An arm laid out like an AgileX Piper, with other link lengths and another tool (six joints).
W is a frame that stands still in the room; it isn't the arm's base.
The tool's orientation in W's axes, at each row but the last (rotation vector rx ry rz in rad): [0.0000, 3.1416, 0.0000]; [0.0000, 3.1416, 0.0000]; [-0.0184, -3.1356, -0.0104]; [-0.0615, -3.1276, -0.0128]
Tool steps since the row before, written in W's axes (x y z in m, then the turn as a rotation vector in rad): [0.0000, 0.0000, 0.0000, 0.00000, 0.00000, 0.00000]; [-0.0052, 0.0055, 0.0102, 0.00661, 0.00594, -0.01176]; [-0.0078, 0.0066, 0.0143, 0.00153, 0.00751, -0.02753]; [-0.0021, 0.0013, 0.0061, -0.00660, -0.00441, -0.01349]
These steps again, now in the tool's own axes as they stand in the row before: [0.0000, 0.0000, 0.0000, 0.00000, 0.00000, 0.00000]; [0.0052, 0.0055, -0.0102, -0.00661, 0.00594, 0.01176]; [0.0080, 0.0066, -0.0142, -0.00161, 0.00735, 0.02757]; [0.0022, 0.0013, -0.0061, 0.00624, -0.00477, 0.01354]
